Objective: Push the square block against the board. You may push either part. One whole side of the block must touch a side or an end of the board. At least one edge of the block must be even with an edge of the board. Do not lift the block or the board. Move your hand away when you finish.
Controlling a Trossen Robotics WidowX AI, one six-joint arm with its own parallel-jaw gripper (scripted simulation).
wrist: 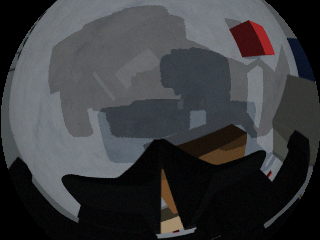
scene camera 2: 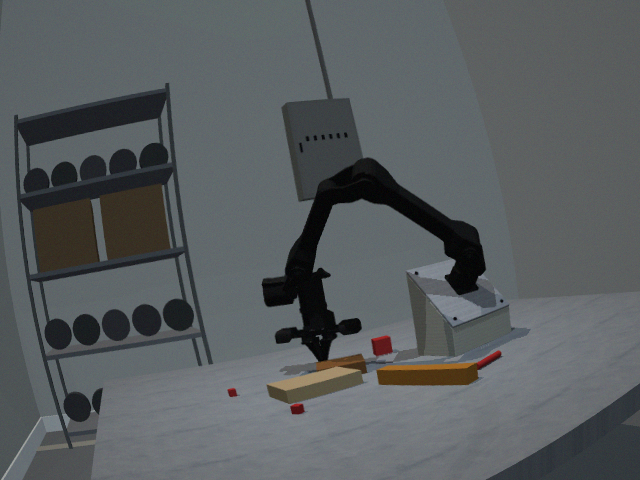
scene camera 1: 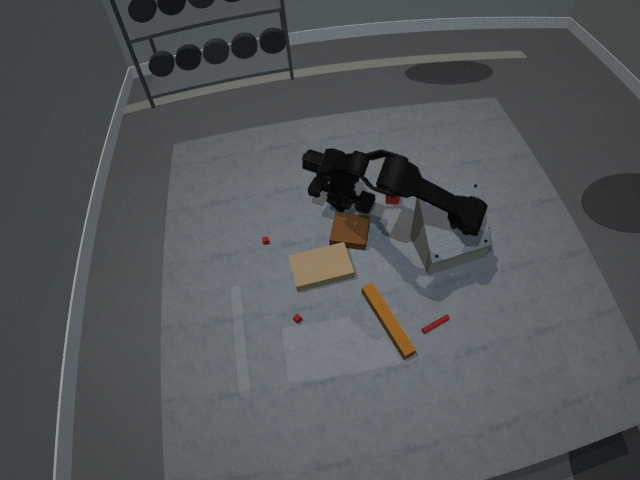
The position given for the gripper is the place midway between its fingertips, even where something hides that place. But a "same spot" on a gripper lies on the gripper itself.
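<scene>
The wrist view does not show a long orange bar, which is hidden by the gripper there. Scene camera 1 and scene camera 2 do show the bar, and on the long orange bar [scene camera 1: 406,349] and [scene camera 2: 464,366] are the same spot. As for the gripper, it's in the wrist view [159,143], and it's in scene camera 1 and scene camera 2 too. On the gripper, [scene camera 1: 341,201] and [scene camera 2: 320,349] are the same spot.
</scene>
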